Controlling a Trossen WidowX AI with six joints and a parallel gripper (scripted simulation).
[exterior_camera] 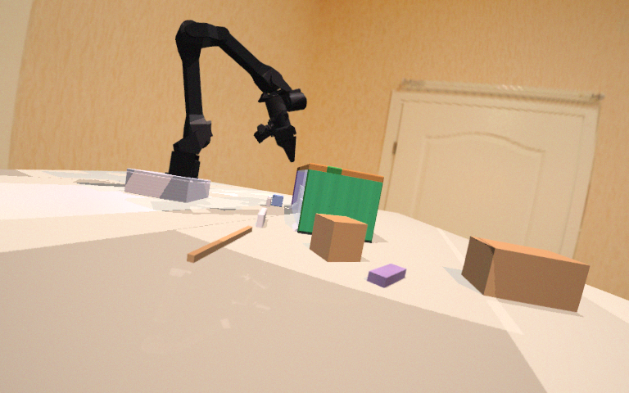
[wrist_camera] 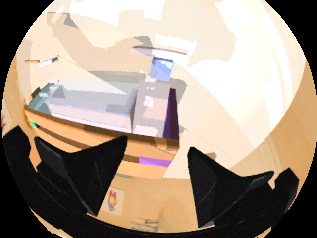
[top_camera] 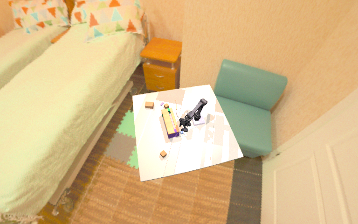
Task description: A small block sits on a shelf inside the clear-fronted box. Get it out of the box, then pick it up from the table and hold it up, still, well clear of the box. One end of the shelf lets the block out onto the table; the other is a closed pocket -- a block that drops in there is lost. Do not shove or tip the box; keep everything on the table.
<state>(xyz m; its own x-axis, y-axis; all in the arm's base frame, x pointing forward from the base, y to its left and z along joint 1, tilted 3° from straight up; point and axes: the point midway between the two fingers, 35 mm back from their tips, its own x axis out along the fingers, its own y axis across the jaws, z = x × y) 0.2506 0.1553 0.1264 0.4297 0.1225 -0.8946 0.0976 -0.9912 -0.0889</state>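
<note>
Right now my gripper tip is 130 mm above the blue block, 30 mm past it and 10 mm to the left of it. From my gripper tip the other things lie so: brown cube: 460 mm to the right, 120 mm below, 110 mm ahead; long box: 160 mm to the right, 80 mm below, 70 mm ahead; thin wooden stick: 490 mm to the right, 140 mm below, 30 mm behind.
</note>
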